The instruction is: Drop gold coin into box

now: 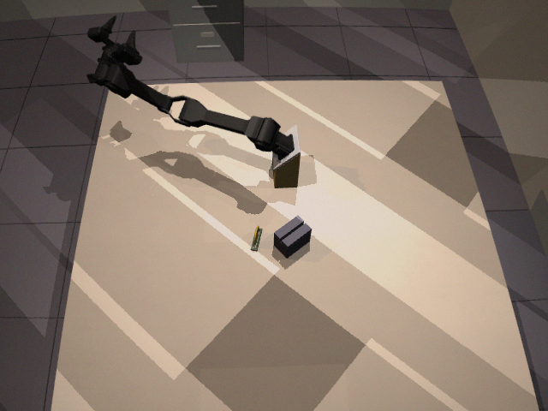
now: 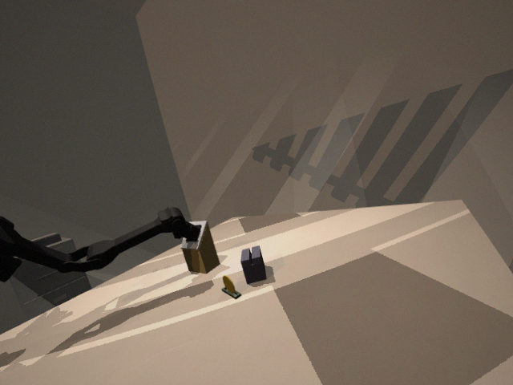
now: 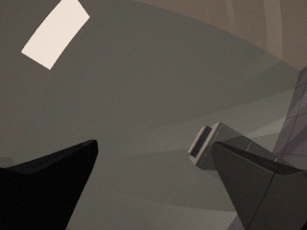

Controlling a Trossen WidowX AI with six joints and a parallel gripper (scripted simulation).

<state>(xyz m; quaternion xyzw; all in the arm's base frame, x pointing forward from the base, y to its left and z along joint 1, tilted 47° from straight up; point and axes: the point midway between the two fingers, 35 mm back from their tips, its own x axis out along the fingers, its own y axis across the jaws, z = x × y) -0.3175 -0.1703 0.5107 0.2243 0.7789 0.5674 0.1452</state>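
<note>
Right now the gold coin is 59 cm ahead of my gripper tip, 37 cm to the left of it and 35 cm below it.
</note>
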